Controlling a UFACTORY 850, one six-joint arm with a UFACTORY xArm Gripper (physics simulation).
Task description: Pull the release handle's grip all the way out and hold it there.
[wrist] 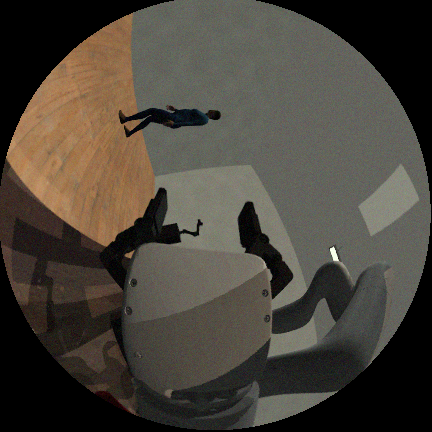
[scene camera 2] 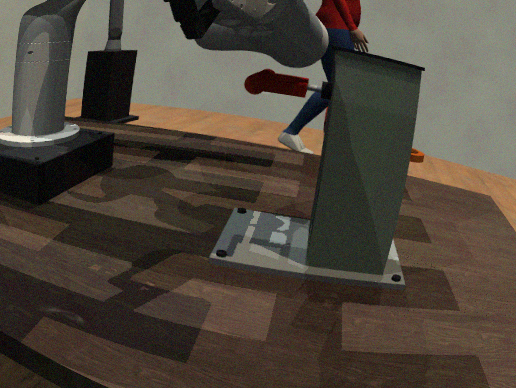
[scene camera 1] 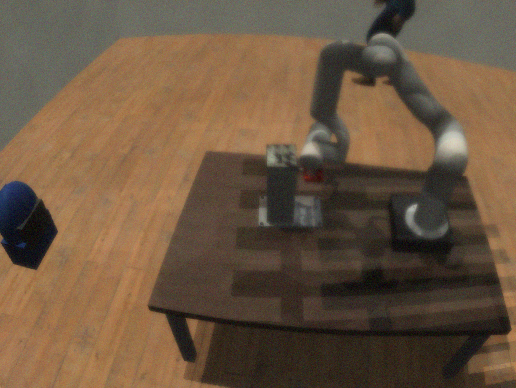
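The release handle's red grip (scene camera 1: 313, 176) (scene camera 2: 282, 84) sticks out sideways from the upper part of a grey-green post (scene camera 1: 281, 195) (scene camera 2: 367, 170). A short silver rod (scene camera 2: 314, 87) shows between the grip and a black collar (scene camera 2: 326, 90) on the post. The post stands on a pale base plate (scene camera 1: 263, 212) (scene camera 2: 225, 257). My gripper (wrist: 204, 203) is open, with its fingers wide apart and no thing between them. It points away from the post; in scene camera 2 its black parts show at the top, above and left of the grip. My wrist hangs close above the grip.
The table (scene camera 1: 200, 270) (scene camera 2: 310, 325) carries my black base block (scene camera 1: 420, 242) (scene camera 2: 75, 162). A dark stand (scene camera 2: 109, 82) (wrist: 169, 233) is beyond the table. People (scene camera 1: 397, 12) (scene camera 2: 340, 17) (wrist: 190, 117) stand in the room. A blue-topped object (scene camera 1: 17, 202) is at the left. An orange part (scene camera 2: 417, 156) shows behind the post.
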